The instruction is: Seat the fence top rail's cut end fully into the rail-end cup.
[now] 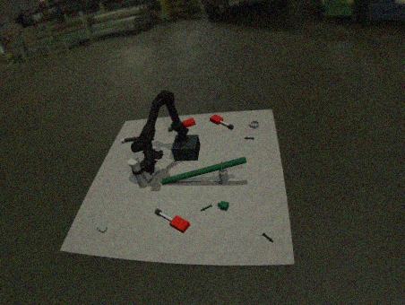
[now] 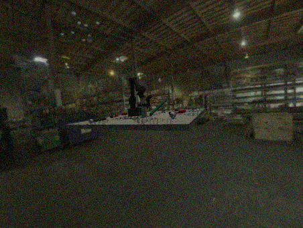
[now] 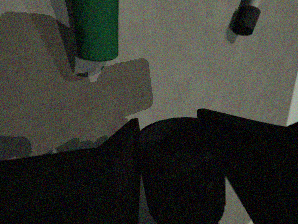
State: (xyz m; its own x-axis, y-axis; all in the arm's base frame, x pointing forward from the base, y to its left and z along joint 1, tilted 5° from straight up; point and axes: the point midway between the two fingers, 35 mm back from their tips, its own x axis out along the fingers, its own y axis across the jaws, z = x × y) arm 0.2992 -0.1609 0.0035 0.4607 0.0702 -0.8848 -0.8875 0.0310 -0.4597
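My gripper tip is 3 cm to the left of the dark rail-end cup, 3 cm below it and 2 cm past it. From my gripper tip the other things lie so: small grey piece: 32 cm ahead, 30 cm to the right, 8 cm below; small grey post: 43 cm to the left, 2 cm ahead, 1 cm above; green bolt: 34 cm to the left, 20 cm ahead, 9 cm below.
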